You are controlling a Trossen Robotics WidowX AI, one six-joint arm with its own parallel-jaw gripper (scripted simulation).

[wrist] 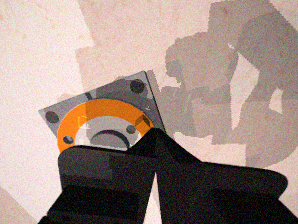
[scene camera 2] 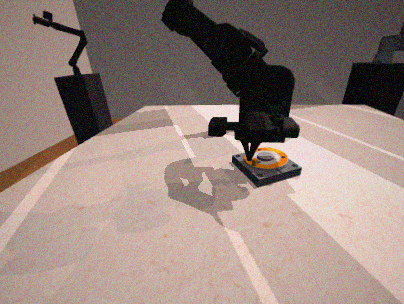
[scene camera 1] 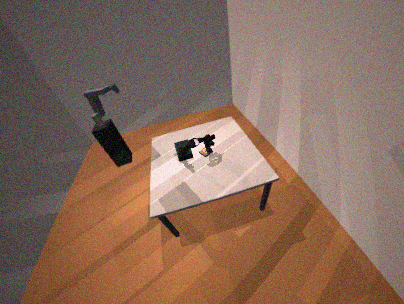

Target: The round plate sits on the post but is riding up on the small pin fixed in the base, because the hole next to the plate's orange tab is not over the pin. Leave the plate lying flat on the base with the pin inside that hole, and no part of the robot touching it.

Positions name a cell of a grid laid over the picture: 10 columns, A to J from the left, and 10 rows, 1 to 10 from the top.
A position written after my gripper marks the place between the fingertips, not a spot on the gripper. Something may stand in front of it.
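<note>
Scene camera 2 shows my gripper (scene camera 2: G6); the wrist view shows the gripper as well (wrist: F6).
</note>
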